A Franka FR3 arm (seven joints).
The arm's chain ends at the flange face. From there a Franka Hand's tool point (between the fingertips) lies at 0.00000 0.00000 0.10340 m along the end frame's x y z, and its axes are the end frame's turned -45 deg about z.
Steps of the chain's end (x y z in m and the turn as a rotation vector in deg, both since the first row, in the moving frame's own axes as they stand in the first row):
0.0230 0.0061 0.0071 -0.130 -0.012 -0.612
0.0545 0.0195 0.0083 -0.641 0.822 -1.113
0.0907 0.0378 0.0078 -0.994 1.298 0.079
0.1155 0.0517 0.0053 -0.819 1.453 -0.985
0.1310 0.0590 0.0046 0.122 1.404 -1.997
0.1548 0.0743 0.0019 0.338 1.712 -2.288
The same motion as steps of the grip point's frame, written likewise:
0.0118 0.0207 0.0071 -0.083 -0.100 -0.612
0.0250 0.0542 0.0083 -1.034 0.128 -1.113
0.0378 0.0938 0.0078 -1.621 0.215 0.079
0.0459 0.1211 0.0053 -1.607 0.448 -0.985
0.0529 0.1360 0.0046 -0.907 1.079 -1.997
0.0596 0.1637 0.0019 -0.972 1.450 -2.288

